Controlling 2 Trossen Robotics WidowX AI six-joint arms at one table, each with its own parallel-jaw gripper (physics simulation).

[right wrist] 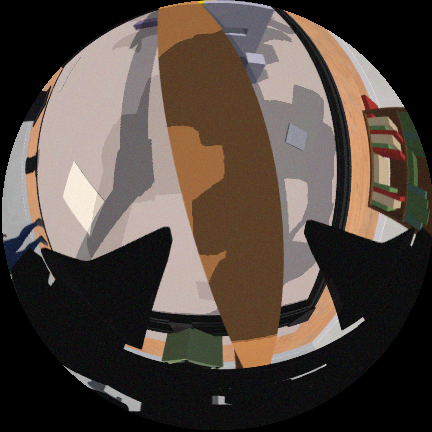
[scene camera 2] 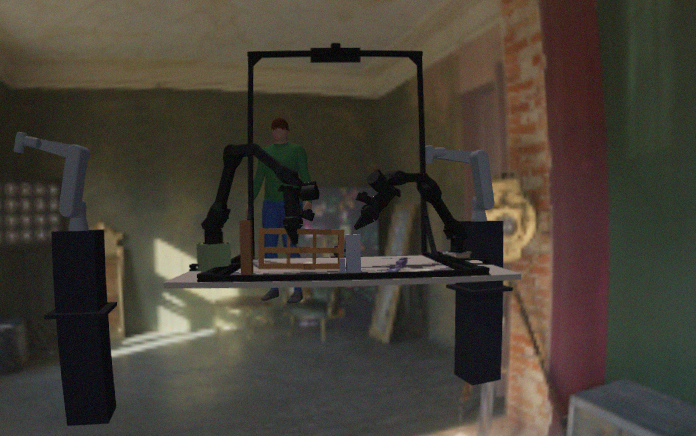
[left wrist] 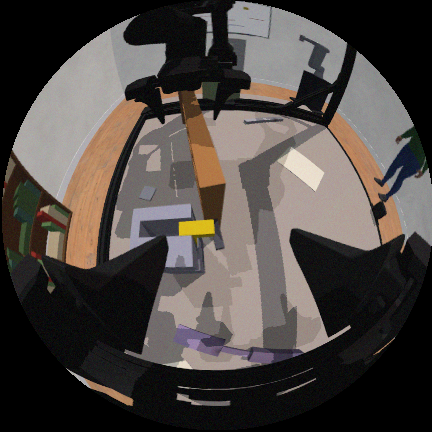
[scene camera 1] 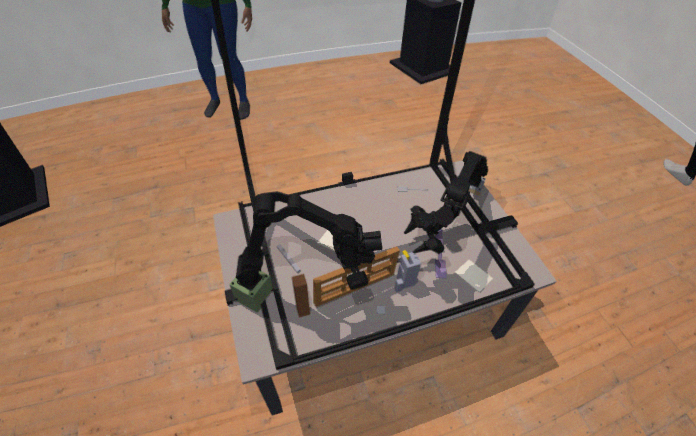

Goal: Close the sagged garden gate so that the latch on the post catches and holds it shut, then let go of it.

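Seen in the pictures: left gripper, fingertip midpoint: [scene camera 2: 355, 228] [left wrist: 230, 239] [scene camera 1: 408, 243]; right gripper, fingertip midpoint: [scene camera 2: 295, 244]; left arm's base at its link origin: [scene camera 2: 456, 252] [scene camera 1: 473, 181]; right arm's base at its link origin: [right wrist: 190, 365] [scene camera 2: 213, 243] [scene camera 1: 249, 279].
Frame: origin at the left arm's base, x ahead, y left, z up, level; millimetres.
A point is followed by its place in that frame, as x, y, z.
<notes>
The orange-brown lattice gate [scene camera 1: 316, 293] @[887, -316, 80] [scene camera 2: 328, 231] @[677, -166, 124] [left wrist: 205, 160] @[643, -153, 131] [right wrist: 225, 100] stands upright between the brown post [scene camera 1: 301, 297] @[934, -345, 101] [scene camera 2: 246, 246] @[929, -340, 77] and the grey-blue latch post [scene camera 1: 409, 272] @[661, -73, 76] [scene camera 2: 353, 254] @[653, -64, 41] [right wrist: 240, 20]. The yellow latch [scene camera 1: 405, 254] @[619, -110, 108] [left wrist: 196, 228] @[614, -109, 108] sits atop the latch post, at the gate's free end; whether it has caught is unclear. My right gripper [scene camera 2: 294, 241] @[776, -243, 80] [left wrist: 188, 120] @[776, -243, 80] [right wrist: 240, 230] @[776, -243, 80] is open, its fingers on either side of the gate's top rail, apart from each other. My left gripper [scene camera 1: 412, 241] @[586, -114, 133] [scene camera 2: 358, 225] @[586, -114, 133] [left wrist: 230, 239] @[586, -114, 133] is open and empty above the latch post's side.
A purple object [scene camera 1: 440, 268] @[521, 16, -22] [scene camera 2: 398, 264] @[448, -12, -13] [left wrist: 200, 340] @[520, 12, -21] lies right of the latch post. A small grey square [scene camera 1: 380, 309] @[786, -119, -25] [left wrist: 147, 193] @[783, -116, -25] [right wrist: 296, 136] @[787, -116, -25] lies before the gate. A grey bar [scene camera 1: 288, 258] @[755, -520, -18] [left wrist: 263, 120] @[747, -511, -22] and a cream sheet [scene camera 1: 326, 238] @[594, -442, -26] [left wrist: 302, 169] @[568, -405, -26] [right wrist: 82, 195] @[580, -404, -26] lie behind it.
</notes>
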